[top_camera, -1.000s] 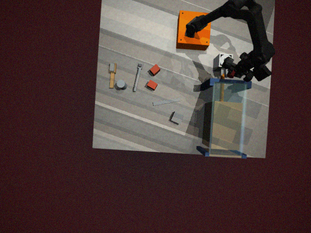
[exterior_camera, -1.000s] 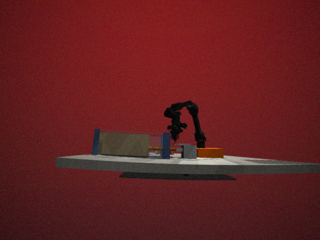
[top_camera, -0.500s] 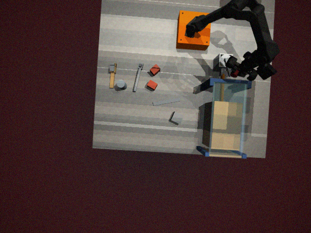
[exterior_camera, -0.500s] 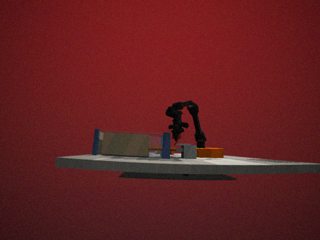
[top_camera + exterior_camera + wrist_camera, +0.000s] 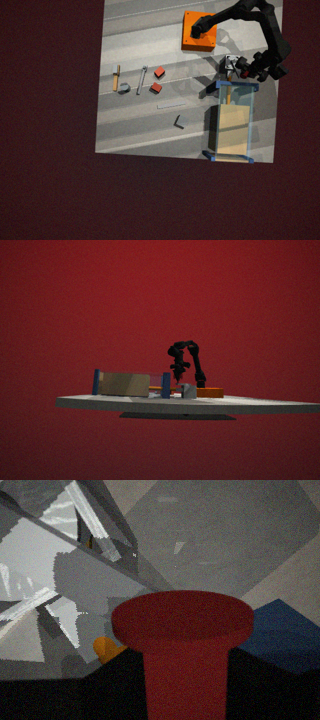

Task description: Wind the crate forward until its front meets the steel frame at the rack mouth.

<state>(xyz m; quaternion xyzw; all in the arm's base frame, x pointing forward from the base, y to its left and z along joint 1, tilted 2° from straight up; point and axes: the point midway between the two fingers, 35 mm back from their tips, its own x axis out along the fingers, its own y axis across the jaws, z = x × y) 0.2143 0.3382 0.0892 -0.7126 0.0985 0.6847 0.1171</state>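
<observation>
My gripper tip is now 8 cm short of the blue frame, 4 cm to the left of it and 1 cm above it. Round my gripper tip: grey crank handle (3 cm behind, 2 cm to the right, 1 cm below); then winch (9 cm behind, 8 cm to the right, 8 cm below); then red knob (2 cm above).
</observation>
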